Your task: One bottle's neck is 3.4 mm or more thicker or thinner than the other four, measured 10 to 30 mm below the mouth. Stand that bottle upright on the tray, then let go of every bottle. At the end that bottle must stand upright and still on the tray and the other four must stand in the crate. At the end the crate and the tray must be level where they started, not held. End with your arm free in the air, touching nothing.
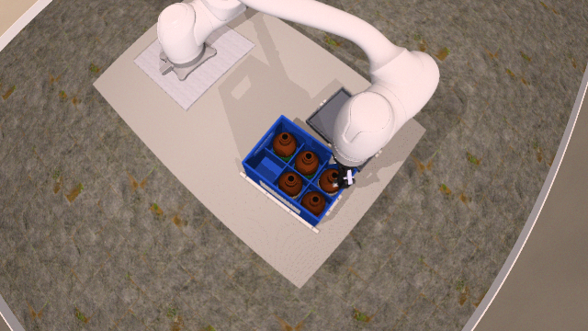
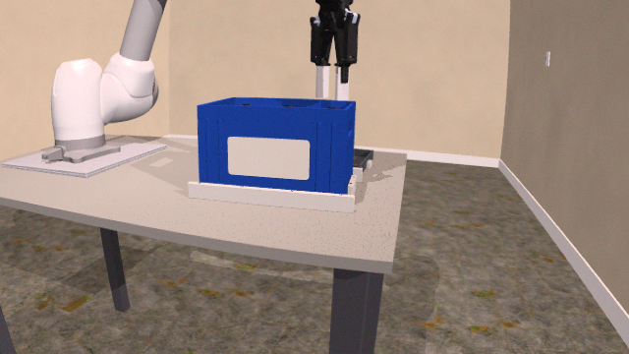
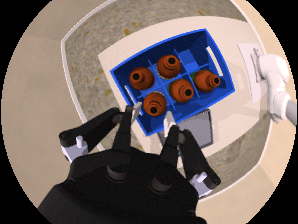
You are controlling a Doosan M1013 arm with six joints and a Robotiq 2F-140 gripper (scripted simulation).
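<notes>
Right now my hand is 13 cm above the crate, 8 cm past it and 6 cm to the left of it. From my hand the other things lie so: bottle 12 cm below, 9 cm to the right, 1 cm ahead; then dark grey tray 20 cm to the left, 20 cm below, 9 cm behind.
</notes>
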